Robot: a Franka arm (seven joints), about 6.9 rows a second.
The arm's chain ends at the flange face. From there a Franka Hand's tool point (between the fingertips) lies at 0.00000 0.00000 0.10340 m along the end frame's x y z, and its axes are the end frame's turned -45 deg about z.
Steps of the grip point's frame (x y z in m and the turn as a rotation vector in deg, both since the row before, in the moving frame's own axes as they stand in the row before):
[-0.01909, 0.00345, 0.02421, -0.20, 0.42, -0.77]
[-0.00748, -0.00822, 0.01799, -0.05, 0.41, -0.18]
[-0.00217, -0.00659, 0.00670, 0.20, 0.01, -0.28]
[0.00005, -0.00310, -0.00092, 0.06, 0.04, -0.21]
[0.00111, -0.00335, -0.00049, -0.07, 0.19, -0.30]
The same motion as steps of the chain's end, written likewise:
[-0.01185, 0.01622, 0.02421, 0.16, 0.44, -0.77]
[-0.01169, -0.00006, 0.01799, 0.25, 0.33, -0.18]
[-0.00595, -0.00286, 0.00670, 0.15, -0.13, -0.28]
[-0.00213, -0.00210, -0.00092, 0.07, -0.01, -0.21]
[-0.00192, -0.00300, -0.00049, 0.08, 0.18, -0.30]

